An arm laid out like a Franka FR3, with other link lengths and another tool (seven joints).
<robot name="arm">
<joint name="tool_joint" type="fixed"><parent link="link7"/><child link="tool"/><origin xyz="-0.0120 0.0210 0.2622" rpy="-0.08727 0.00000 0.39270"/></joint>
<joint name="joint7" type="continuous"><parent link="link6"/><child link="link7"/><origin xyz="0.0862 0.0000 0.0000" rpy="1.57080 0.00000 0.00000"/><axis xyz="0 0 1"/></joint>
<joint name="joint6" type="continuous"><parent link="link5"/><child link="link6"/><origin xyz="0.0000 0.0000 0.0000" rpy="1.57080 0.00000 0.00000"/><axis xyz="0 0 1"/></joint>
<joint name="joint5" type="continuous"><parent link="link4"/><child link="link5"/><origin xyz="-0.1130 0.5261 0.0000" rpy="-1.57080 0.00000 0.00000"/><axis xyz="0 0 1"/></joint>
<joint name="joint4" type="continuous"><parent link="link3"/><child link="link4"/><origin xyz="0.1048 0.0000 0.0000" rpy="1.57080 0.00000 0.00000"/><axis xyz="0 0 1"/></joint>
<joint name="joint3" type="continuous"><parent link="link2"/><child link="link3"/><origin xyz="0.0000 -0.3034 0.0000" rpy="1.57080 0.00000 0.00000"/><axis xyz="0 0 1"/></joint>
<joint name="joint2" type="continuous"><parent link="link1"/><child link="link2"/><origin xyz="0.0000 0.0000 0.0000" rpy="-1.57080 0.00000 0.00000"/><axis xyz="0 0 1"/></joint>
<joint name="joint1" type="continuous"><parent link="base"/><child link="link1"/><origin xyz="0.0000 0.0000 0.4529" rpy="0.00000 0.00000 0.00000"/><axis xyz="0 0 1"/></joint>
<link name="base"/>
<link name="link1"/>
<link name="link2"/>
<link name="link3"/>
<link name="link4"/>
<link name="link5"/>
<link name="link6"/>
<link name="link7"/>
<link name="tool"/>
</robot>
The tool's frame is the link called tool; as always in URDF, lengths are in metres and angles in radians. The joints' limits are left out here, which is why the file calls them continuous.
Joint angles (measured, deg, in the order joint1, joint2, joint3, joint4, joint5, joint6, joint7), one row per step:
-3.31 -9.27 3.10 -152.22 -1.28 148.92 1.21
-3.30 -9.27 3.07 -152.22 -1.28 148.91 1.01
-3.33 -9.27 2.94 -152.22 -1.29 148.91 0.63
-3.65 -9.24 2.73 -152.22 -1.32 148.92 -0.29
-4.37 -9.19 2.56 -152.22 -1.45 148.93 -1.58
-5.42 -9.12 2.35 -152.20 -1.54 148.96 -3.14
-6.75 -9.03 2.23 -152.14 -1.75 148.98 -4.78
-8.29 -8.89 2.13 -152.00 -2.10 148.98 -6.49
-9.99 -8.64 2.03 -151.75 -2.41 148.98 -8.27
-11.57 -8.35 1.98 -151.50 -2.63 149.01 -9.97
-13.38 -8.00 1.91 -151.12 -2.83 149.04 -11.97
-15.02 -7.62 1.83 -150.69 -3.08 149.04 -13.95
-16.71 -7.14 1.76 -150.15 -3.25 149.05 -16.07
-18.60 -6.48 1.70 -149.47 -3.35 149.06 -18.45
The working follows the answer.
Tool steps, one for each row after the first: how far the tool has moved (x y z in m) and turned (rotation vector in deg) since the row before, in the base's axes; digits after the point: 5 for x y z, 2 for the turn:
0.00002 -0.00021 -0.00001 -0.02 0.01 0.18
0.00007 -0.00154 0.00002 -0.02 0.01 0.23
-0.00004 -0.00523 -0.00023 -0.08 0.04 0.41
-0.00029 -0.00899 -0.00039 -0.18 0.07 0.50
-0.00048 -0.01257 -0.00037 -0.17 0.06 0.37
-0.00066 -0.01468 -0.00020 -0.27 0.06 0.35
-0.00076 -0.01677 0.00003 -0.36 0.07 0.34
-0.00092 -0.01834 -0.00009 -0.34 0.09 0.22
-0.00126 -0.01659 -0.00047 -0.28 0.10 0.24
-0.00119 -0.01922 0.00009 -0.30 0.05 0.27
-0.00115 -0.01780 0.00019 -0.32 0.08 0.45
-0.00111 -0.01832 0.00015 -0.29 0.07 0.49
-0.00171 -0.02031 -0.00045 -0.26 0.13 0.50

Tool pose at each row, in the base's axes (x y z in m, rotation vector in deg; rounded; the steps above come from the unrounded poses):
0.56256 -0.02732 0.16468 171.40 -35.08 7.76
0.56258 -0.02753 0.16467 171.45 -34.81 7.76
0.56265 -0.02907 0.16469 171.50 -34.46 7.77
0.56261 -0.03429 0.16446 171.56 -33.83 7.76
0.56232 -0.04328 0.16407 171.55 -33.03 7.74
0.56184 -0.05585 0.16370 171.49 -32.44 7.72
0.56118 -0.07053 0.16350 171.34 -31.84 7.72
0.56042 -0.08730 0.16353 171.09 -31.24 7.71
0.55950 -0.10565 0.16344 170.83 -30.83 7.68
0.55824 -0.12223 0.16297 170.62 -30.40 7.61
0.55706 -0.14145 0.16306 170.41 -29.93 7.62
0.55591 -0.15925 0.16325 170.22 -29.18 7.61
0.55480 -0.17757 0.16341 170.08 -28.39 7.61
0.55308 -0.19788 0.16295 169.95 -27.58 7.53

